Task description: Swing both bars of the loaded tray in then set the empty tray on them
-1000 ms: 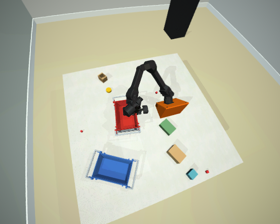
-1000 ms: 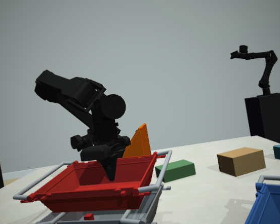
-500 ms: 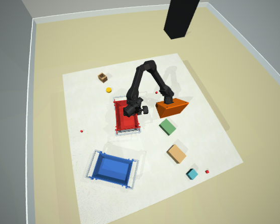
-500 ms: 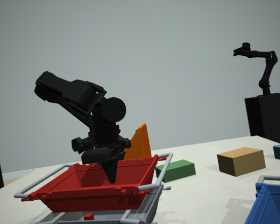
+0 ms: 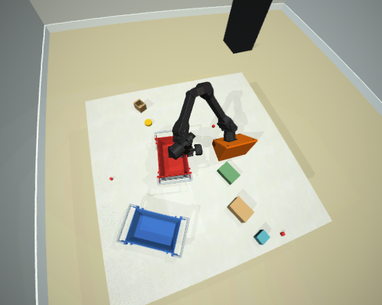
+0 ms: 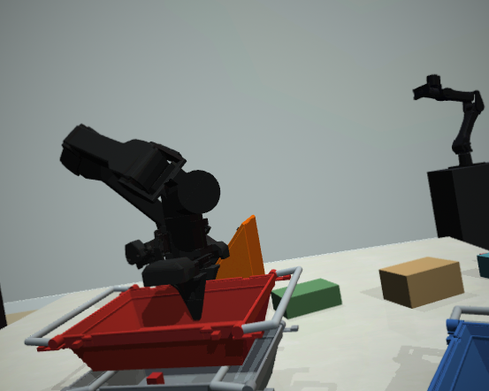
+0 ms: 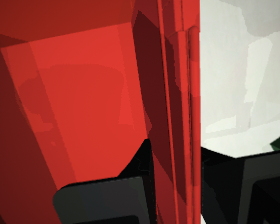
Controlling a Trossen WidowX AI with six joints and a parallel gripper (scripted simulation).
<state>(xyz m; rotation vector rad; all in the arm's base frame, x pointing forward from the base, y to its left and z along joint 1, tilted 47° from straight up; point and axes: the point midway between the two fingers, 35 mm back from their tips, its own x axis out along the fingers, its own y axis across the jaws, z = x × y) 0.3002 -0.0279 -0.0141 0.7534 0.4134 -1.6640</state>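
Now: gripper tip 7 cm short of the red tray, 2 cm to the left of it and 3 cm below it. Round my gripper tip: tan block (19 cm behind, 40 cm to the left, 5 cm below); green block (23 cm behind, 18 cm to the left, 6 cm below); yellow disc (12 cm ahead, 36 cm to the right, 7 cm below).
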